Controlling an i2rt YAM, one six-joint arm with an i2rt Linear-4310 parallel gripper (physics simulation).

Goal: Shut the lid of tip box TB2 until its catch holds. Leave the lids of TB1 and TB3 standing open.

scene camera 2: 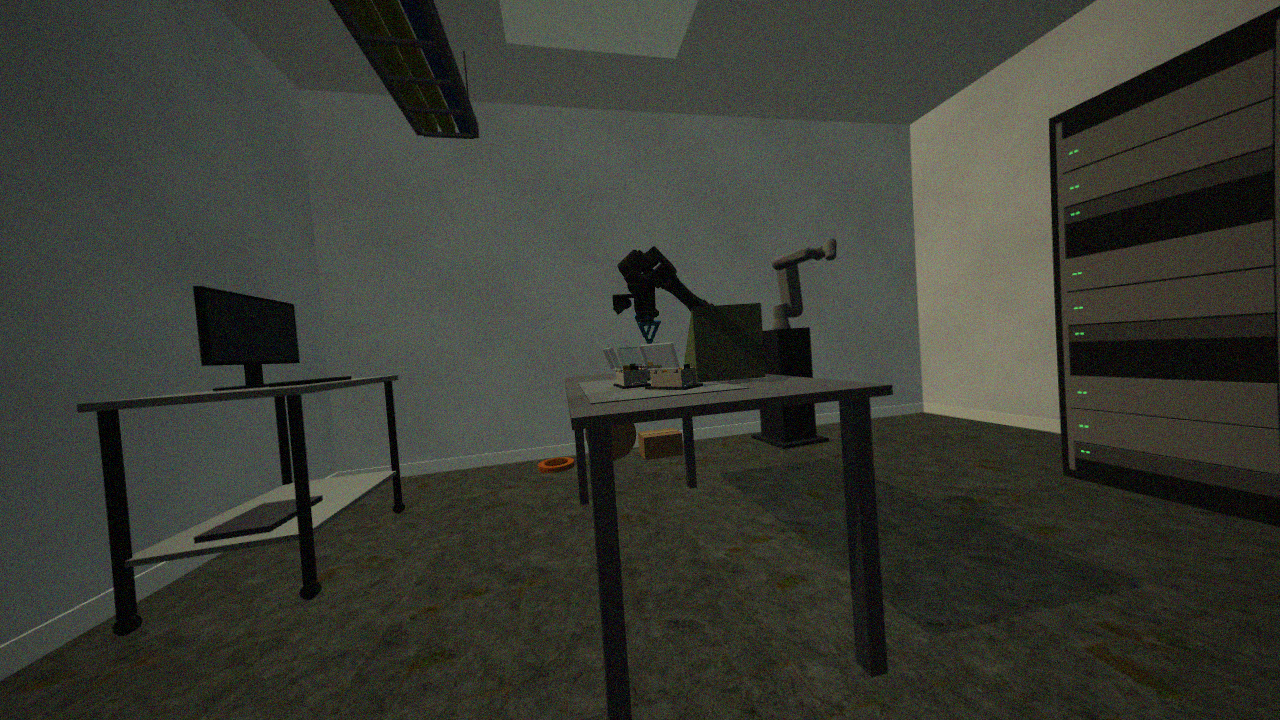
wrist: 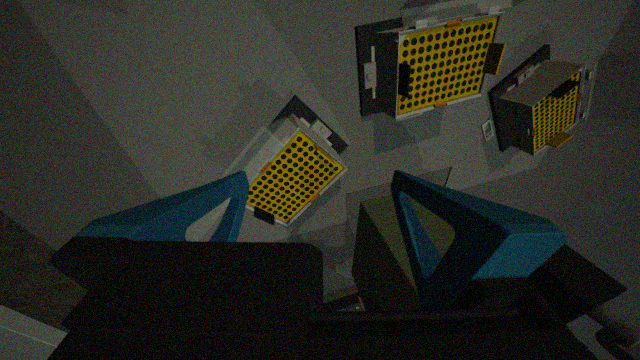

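Where they show: gripper, fingertip midpoint: (scene camera 2: 647, 340) (wrist: 319, 178); arm's base, origin of the base link: (scene camera 2: 715, 334).
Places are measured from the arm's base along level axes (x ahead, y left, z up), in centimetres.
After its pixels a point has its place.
Tip box TB2 (wrist: 296, 178) @[x 26.5, y 16.8, z -11.2 cm], with a yellow perforated rack, lies left of centre in the wrist view. Its clear lid (wrist: 246, 150) @[x 35.7, y 18.8, z -2.8 cm] stands open on the upper-left side. TB3 (wrist: 445, 66) @[x 34.7, y -2.5, z -11.2 cm] is at the top, with its clear lid open at the frame's upper edge. TB1 (wrist: 556, 116) @[x 22.7, y -25.3, z -11.1 cm] is at the right, its clear lid (wrist: 592, 95) @[x 24.9, y -30.5, z -10.6 cm] open on the far right side. My gripper (scene camera 2: 648, 340) @[x 33.1, y 15.0, z -1.0 cm] (wrist: 319, 178) @[x 33.1, y 15.0, z -1.0 cm] is open and empty, above the boxes; the left fingertip overlaps TB2's left edge in the wrist view. No contact is discernible. The labels are not readable.
An olive-green block (scene camera 2: 726, 342) @[x 0.9, y 9.2, z -3.5 cm] (wrist: 380, 235) @[x 12.2, y 7.0, z -9.0 cm] stands on the table (scene camera 2: 733, 398) @[x 24.7, y 51.6, z -17.2 cm] beside the boxes. A second arm (scene camera 2: 789, 282) stands on a black pedestal (scene camera 2: 787, 394) behind it. A desk with a monitor (scene camera 2: 247, 326) is at the left, and a server rack (scene camera 2: 1163, 313) at the right.
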